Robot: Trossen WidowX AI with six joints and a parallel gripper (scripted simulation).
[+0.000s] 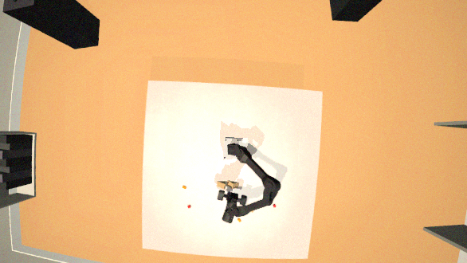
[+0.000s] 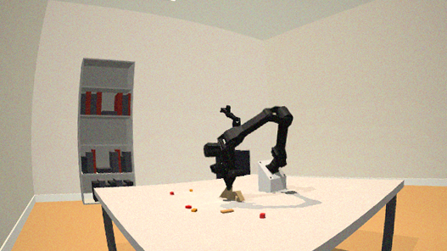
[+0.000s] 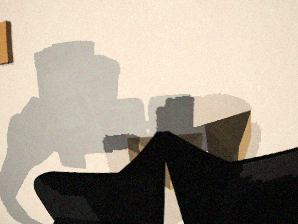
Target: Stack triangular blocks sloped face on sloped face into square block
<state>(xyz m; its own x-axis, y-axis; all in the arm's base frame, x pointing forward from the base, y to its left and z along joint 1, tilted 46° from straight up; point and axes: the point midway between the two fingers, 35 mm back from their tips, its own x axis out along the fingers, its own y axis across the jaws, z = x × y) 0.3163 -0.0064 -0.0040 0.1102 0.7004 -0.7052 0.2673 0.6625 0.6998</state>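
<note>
My gripper tip is now 50 mm past the tan triangular block and 30 mm above it. Also, from my gripper tip: tan bar 140 mm ahead, 140 mm to the left, 50 mm below.
</note>
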